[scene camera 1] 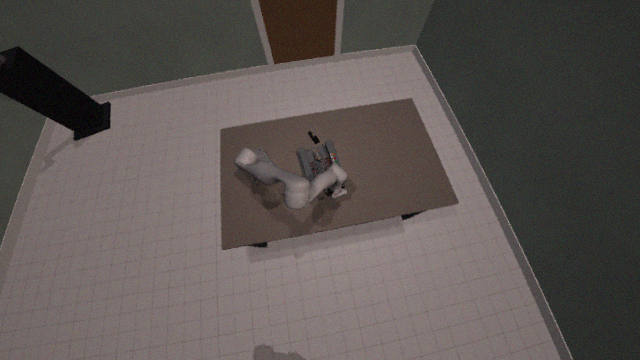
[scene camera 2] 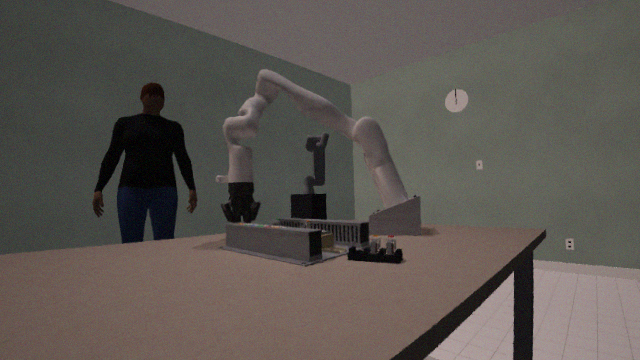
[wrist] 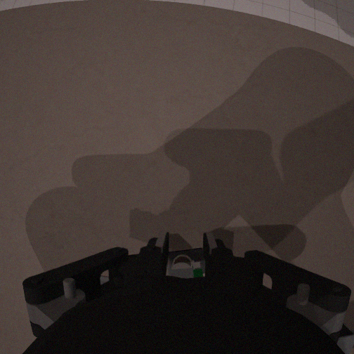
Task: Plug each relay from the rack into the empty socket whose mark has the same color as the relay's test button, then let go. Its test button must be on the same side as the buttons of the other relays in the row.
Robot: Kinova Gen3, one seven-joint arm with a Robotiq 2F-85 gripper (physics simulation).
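Places are measured from the arm's base along level axes (x ahead, y left, z up), in millimetres.
Pixels of known places: arm's base at its link origin: [scene camera 2: 397,203].
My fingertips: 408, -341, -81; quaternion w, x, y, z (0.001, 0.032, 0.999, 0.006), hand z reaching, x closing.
Note:
For each thing: its top centre in the pictures, then the offset to it from my fingertips, as dx, dy, dz. Level surfaces: height alone.
- black rack at its top centre: [scene camera 2: 374,248] +48, +444, +7
- orange-topped at its top centre: [scene camera 2: 374,236] +48, +444, +33
- red-topped at its top centre: [scene camera 2: 390,236] +44, +475, +33
- slotted grey duct at its top centre: [scene camera 2: 319,220] [scene camera 1: 306,166] -91, +219, +47
- beige block at its top centre: [scene camera 2: 318,231] +12, +285, +31
- table at its surface level: dz -16
My gripper [scene camera 2: 243,220] [wrist: 185,244] is shut on a relay [wrist: 181,271], a pale, clear-topped block with a green test button [wrist: 198,272] at its lower right in the wrist view. The fingertips and relay are low behind the near grey duct [scene camera 2: 272,241] in scene camera 2, at the panel's far left end. Coloured marks [scene camera 1: 334,158] [scene camera 2: 260,226] run along that duct's top. The socket row between the ducts is mostly hidden by duct and arm. The black rack [scene camera 1: 313,137] [scene camera 2: 376,258] holds two upright relays, one orange-topped [scene camera 2: 375,245] and one red-topped [scene camera 2: 391,245].
A slotted grey duct [scene camera 1: 304,162] [scene camera 2: 345,231] runs along the panel's other side. A beige block [scene camera 2: 327,241] stands between the ducts at the rack end. The arm [scene camera 1: 296,192] [scene camera 2: 241,162] reaches over the table [scene camera 1: 390,150] [scene camera 2: 150,300]. A person [scene camera 2: 150,150] stands behind the table.

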